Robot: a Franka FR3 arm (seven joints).
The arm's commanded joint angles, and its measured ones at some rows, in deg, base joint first. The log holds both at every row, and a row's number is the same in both.
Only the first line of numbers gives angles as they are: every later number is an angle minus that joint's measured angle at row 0.
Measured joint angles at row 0:
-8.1 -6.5 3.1 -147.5 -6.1 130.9 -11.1
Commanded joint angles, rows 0 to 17:
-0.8 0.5 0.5 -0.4 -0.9 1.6 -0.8
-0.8 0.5 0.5 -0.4 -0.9 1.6 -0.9
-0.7 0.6 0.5 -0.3 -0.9 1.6 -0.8
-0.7 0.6 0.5 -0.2 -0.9 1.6 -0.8
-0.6 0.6 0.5 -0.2 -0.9 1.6 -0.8
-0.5 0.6 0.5 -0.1 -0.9 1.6 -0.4
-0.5 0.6 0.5 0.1 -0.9 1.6 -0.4
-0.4 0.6 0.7 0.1 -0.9 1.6 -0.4
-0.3 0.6 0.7 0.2 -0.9 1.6 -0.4
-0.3 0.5 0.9 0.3 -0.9 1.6 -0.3
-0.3 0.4 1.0 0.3 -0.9 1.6 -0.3
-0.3 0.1 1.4 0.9 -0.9 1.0 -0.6
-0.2 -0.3 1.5 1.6 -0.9 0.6 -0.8
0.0 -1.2 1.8 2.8 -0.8 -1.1 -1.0
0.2 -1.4 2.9 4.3 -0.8 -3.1 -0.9
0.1 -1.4 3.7 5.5 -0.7 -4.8 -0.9
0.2 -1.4 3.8 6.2 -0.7 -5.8 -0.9
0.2 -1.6 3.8 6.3 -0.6 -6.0 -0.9
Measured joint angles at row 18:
0.1 -1.2 2.7 4.4 -0.6 -3.1 -0.3
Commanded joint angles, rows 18 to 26:
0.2 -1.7 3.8 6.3 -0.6 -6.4 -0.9
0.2 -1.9 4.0 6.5 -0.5 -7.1 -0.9
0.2 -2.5 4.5 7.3 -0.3 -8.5 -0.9
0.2 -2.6 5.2 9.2 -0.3 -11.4 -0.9
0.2 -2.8 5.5 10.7 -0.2 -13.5 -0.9
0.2 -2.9 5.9 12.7 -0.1 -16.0 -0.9
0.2 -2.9 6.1 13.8 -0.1 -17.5 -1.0
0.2 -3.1 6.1 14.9 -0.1 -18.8 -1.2
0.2 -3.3 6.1 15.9 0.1 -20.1 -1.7
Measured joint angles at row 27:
0.2 -2.5 5.9 12.3 -0.6 -15.2 -0.3
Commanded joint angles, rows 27 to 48:
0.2 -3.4 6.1 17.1 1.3 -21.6 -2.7
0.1 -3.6 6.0 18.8 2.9 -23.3 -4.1
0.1 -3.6 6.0 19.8 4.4 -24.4 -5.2
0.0 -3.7 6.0 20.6 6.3 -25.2 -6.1
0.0 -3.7 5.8 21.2 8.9 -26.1 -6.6
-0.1 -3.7 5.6 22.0 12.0 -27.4 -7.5
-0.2 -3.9 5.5 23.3 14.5 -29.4 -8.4
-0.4 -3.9 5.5 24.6 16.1 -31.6 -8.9
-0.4 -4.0 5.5 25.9 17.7 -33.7 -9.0
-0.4 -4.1 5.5 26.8 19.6 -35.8 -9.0
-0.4 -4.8 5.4 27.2 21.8 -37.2 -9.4
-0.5 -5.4 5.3 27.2 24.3 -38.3 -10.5
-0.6 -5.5 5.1 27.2 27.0 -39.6 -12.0
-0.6 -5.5 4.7 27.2 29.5 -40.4 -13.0
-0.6 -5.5 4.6 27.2 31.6 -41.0 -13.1
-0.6 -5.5 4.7 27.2 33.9 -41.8 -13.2
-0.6 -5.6 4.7 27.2 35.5 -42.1 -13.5
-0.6 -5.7 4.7 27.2 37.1 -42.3 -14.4
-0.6 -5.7 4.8 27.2 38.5 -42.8 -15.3
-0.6 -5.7 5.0 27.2 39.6 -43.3 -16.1
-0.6 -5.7 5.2 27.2 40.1 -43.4 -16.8
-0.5 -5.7 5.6 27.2 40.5 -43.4 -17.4
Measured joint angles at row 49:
0.1 -5.3 4.8 26.8 37.8 -41.7 -14.7
